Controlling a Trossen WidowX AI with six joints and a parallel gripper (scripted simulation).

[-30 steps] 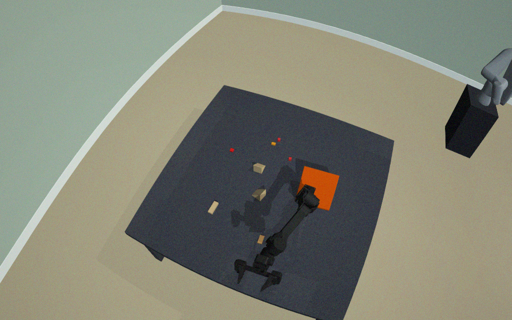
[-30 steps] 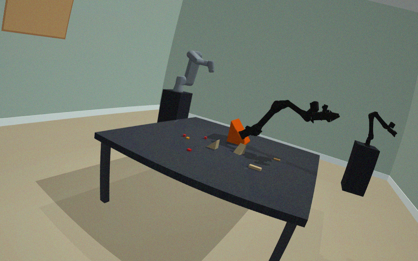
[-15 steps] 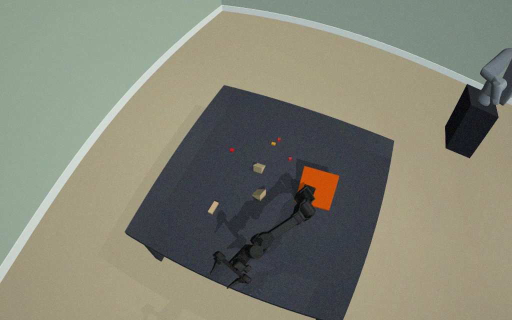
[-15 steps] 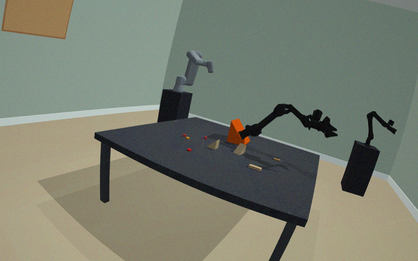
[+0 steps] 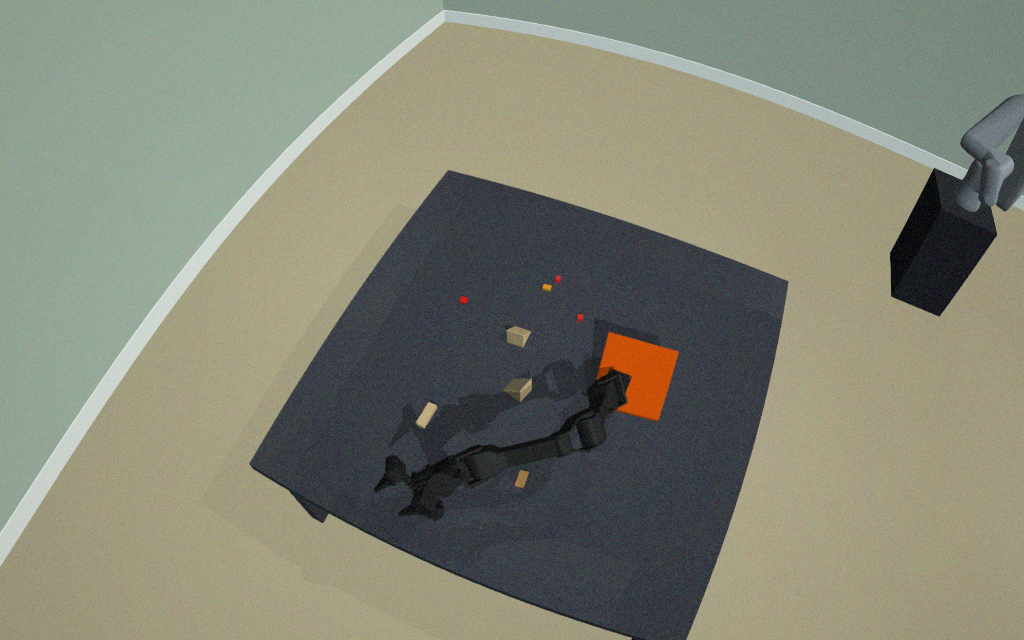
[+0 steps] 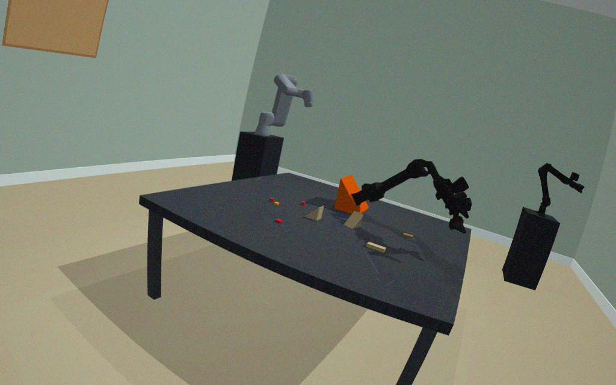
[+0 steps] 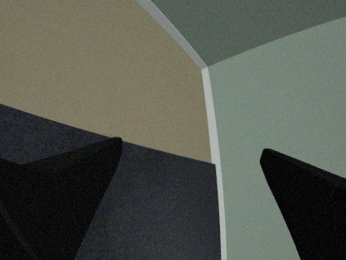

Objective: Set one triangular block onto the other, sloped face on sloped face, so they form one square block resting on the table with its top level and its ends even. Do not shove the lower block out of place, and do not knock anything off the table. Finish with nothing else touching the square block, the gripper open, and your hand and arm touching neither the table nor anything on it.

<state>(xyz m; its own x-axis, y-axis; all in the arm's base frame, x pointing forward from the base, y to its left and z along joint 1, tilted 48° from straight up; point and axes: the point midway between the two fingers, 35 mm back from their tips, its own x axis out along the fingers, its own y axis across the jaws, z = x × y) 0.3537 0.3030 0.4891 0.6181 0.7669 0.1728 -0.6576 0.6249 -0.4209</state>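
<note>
Right now the tan triangular block is 65 cm to the right of my gripper tip, 16 cm below it and 5 cm behind it. The rest, counted from my gripper tip: orange piece: 86 cm to the right, 17 cm below, 6 cm behind.
</note>
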